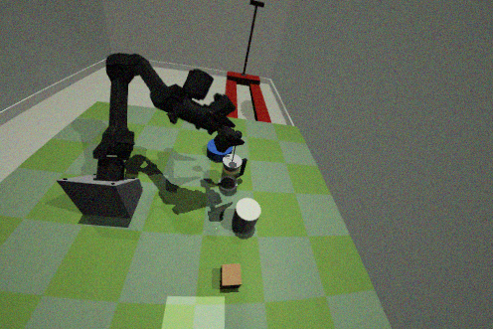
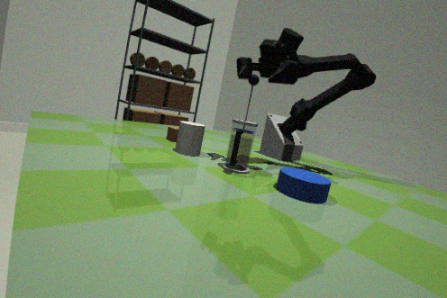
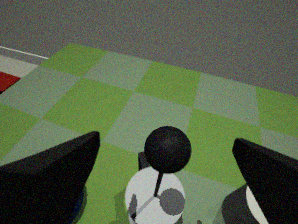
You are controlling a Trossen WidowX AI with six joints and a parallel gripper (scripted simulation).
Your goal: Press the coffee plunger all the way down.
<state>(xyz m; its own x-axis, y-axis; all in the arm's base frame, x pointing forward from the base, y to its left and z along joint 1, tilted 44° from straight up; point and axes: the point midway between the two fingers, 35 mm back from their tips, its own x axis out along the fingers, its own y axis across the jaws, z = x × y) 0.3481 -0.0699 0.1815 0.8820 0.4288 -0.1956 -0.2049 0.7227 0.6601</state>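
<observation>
My gripper tip is 130 mm above the glass coffee press, 10 mm to the right of it and 10 mm short of it.
</observation>
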